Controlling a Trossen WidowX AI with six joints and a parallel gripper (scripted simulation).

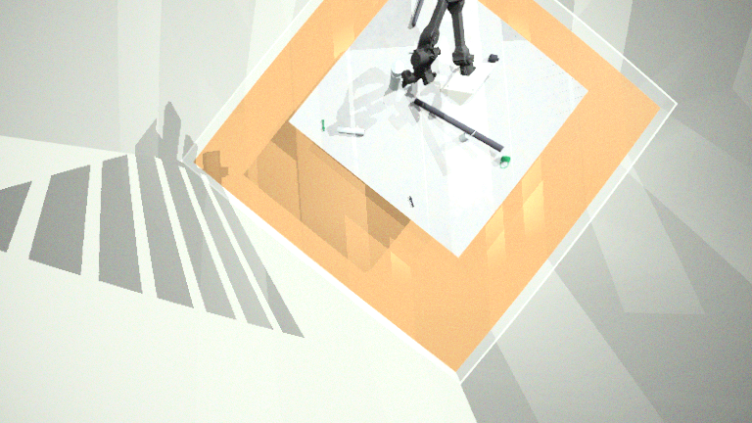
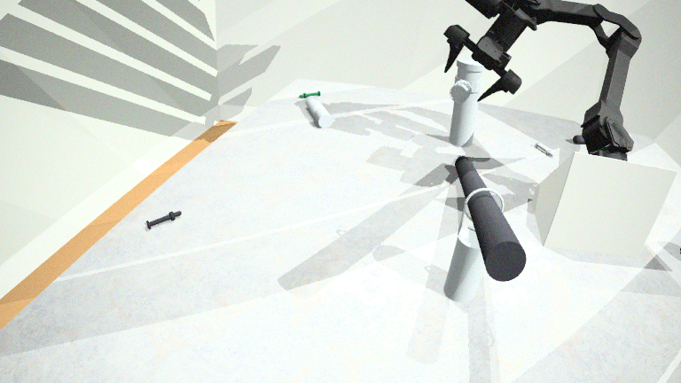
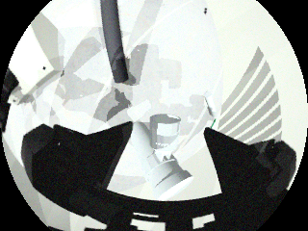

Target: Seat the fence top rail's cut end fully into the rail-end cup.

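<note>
Now: the white rail-end cup 30 mm to the right of my gripper tip and 10 mm below it. The rest, counted from my gripper tip: white bolt (240 mm behind, 140 mm to the right, 160 mm below); then white cylinder (360 mm ahead, 100 mm to the right, 150 mm below); then small white post (60 mm behind, 420 mm to the left, 60 mm below).
</note>
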